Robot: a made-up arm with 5 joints.
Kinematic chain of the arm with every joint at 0, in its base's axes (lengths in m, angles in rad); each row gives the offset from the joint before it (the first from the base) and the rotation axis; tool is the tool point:
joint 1: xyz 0 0 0.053 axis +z
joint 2: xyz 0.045 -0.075 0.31 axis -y
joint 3: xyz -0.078 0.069 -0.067 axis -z
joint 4: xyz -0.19 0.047 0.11 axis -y
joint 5: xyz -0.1 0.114 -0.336 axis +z
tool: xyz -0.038 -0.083 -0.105
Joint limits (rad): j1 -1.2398..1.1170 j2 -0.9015..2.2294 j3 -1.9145..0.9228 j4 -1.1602..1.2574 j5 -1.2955..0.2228
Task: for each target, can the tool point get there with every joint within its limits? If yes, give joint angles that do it. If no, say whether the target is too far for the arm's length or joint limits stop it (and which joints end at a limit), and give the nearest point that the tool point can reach.
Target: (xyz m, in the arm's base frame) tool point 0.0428 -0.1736 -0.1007
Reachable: yes | joints -0.5673 0.6125 -1.5255 0.5262 -0.6023
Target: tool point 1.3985 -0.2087 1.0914
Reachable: no: too far | nearest point 0.6398 -0.0955 0.4967 | short by 0.971 m
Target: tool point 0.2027 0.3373 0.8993
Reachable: no: joint limits stop it (at a limit: joint 1, joint 2, joint 4) | nearest point 0.2075 0.4304 0.9070 | short by 0.094 m
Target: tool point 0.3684 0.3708 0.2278
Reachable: yes | joints 0.4717 1.7611 0.5212 0.2629 0.0370
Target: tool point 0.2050 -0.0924 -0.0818
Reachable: yes | joints -0.9059 0.7994 0.1873 0.4071 -0.1286
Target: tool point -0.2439 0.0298 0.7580
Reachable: no: joint limits stop it (at a limit: joint 2, joint 4, joint 5) | nearest point -0.4206 0.0514 0.9145 | short by 0.237 m
